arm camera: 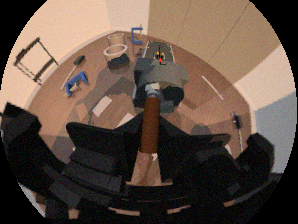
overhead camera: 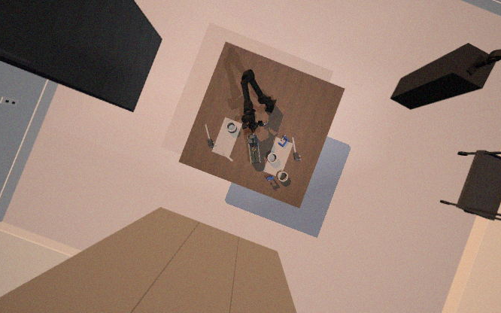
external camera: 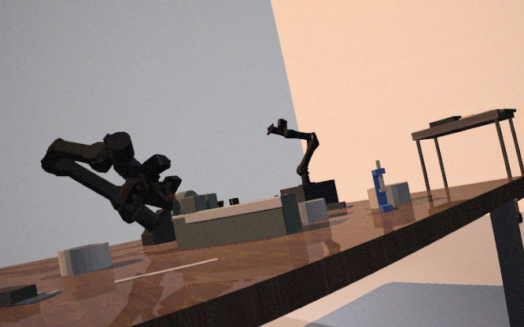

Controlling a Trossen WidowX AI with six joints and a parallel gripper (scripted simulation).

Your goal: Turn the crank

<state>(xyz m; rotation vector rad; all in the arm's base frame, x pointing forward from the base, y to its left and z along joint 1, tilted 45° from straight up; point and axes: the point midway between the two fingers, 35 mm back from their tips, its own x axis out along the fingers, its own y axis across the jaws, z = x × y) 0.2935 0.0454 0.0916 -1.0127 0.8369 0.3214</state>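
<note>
Now: gripper tip 3 cm below the crank handle, 1 cm to the left of it and 1 cm past it. Also, from my gripper tip: red pointer (12 cm ahead, 7 cm to the left, 1 cm below); thin white rod (32 cm ahead, 13 cm to the right, 9 cm below).
</note>
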